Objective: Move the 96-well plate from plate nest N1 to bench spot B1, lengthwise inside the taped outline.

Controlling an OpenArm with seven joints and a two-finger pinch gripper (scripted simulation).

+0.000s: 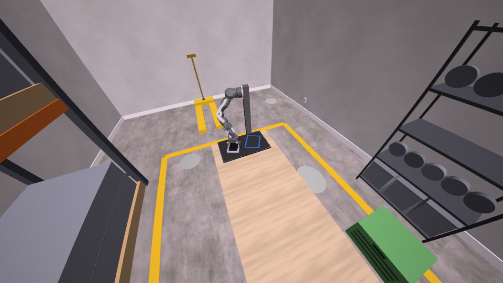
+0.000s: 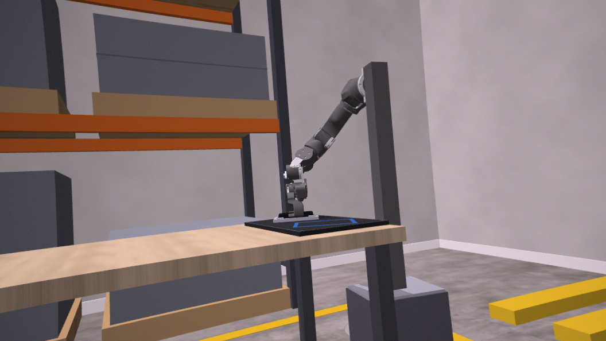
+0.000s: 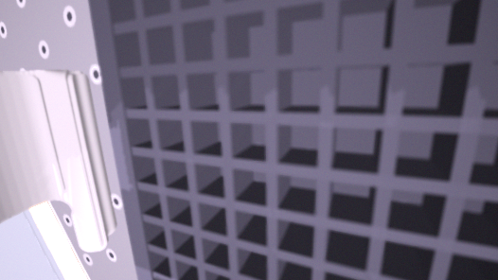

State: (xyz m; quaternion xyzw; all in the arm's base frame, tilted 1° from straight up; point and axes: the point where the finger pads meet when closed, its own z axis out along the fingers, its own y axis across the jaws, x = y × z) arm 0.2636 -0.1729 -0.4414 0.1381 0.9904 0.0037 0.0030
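My gripper is now 10 mm below the 96-well plate. Also, from my hand: plate nest N1: 10 mm below.
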